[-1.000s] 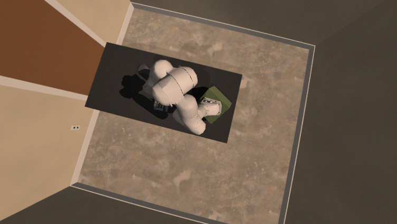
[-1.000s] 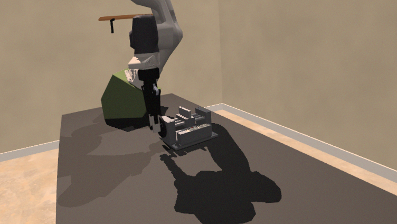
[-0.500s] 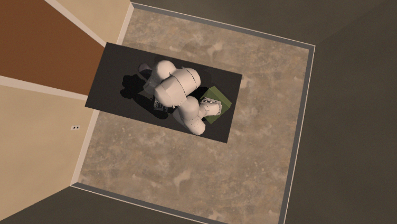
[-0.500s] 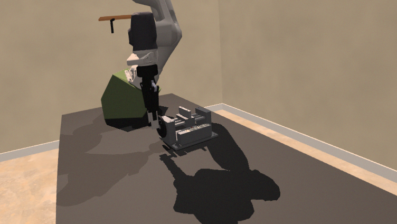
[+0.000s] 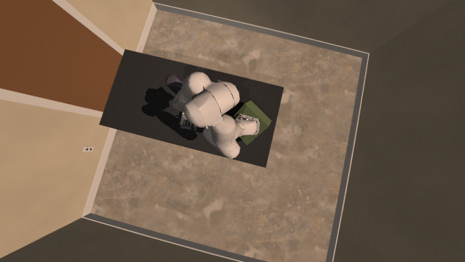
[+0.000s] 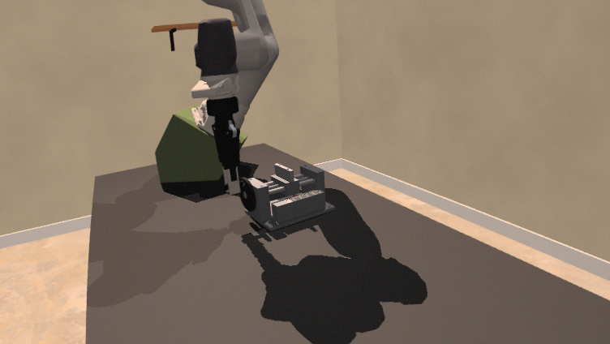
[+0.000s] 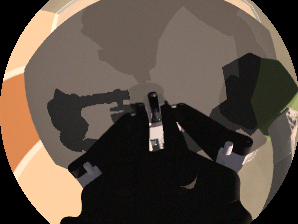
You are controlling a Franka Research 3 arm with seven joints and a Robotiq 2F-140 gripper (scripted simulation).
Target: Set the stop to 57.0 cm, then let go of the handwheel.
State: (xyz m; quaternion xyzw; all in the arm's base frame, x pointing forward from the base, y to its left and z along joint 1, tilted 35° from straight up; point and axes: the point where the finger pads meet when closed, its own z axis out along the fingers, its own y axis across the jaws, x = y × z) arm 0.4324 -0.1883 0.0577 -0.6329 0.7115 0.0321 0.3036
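Now: the handwheel 20 mm to the left of my hand and 20 mm below it. From my hand the other things lie so: grey stop fixture (150 mm to the left, 30 mm below, 20 mm ahead).
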